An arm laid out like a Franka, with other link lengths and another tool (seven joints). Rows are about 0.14 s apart.
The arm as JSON. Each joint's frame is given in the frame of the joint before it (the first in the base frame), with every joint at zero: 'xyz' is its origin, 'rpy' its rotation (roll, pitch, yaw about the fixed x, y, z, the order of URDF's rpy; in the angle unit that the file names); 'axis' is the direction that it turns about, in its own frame. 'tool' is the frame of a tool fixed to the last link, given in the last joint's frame.
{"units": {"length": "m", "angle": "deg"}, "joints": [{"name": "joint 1", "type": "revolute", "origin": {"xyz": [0.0, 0.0, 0.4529], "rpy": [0.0, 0.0, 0.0]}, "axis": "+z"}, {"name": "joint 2", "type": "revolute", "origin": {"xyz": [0.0, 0.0, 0.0], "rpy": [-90.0, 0.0, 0.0]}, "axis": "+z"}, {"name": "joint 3", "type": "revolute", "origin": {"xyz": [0.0, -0.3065, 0.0], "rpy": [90.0, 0.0, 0.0]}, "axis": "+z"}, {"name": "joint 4", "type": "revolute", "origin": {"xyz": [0.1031, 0.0, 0.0], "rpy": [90.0, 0.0, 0.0]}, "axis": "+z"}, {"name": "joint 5", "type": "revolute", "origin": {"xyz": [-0.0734, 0.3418, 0.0], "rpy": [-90.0, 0.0, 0.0]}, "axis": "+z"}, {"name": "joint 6", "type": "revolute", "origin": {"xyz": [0.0, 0.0, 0.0], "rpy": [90.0, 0.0, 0.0]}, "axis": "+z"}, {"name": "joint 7", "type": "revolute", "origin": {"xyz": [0.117, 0.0, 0.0], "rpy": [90.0, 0.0, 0.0]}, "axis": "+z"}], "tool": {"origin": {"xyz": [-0.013, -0.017, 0.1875], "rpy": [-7.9, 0.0, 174.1]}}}
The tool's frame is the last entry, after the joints.
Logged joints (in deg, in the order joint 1, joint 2, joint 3, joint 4, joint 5, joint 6, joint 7), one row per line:
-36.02 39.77 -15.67 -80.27 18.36 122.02 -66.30
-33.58 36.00 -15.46 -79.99 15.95 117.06 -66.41
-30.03 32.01 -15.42 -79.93 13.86 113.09 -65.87
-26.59 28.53 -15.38 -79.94 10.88 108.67 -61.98
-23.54 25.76 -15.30 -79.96 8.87 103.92 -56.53
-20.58 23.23 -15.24 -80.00 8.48 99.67 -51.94
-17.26 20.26 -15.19 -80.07 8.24 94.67 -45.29
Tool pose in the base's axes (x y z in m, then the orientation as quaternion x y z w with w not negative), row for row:
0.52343 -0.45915 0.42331 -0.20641 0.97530 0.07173 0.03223
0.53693 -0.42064 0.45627 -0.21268 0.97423 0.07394 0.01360
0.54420 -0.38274 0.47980 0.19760 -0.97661 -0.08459 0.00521
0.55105 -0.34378 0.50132 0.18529 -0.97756 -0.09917 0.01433
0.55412 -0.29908 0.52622 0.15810 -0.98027 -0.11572 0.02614
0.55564 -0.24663 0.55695 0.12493 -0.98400 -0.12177 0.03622
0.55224 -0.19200 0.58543 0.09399 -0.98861 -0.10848 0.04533
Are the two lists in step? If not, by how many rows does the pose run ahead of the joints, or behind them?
The pose runs 2 rows ahead of the joints: the pose in row i belongs to the joints in row i + 2.
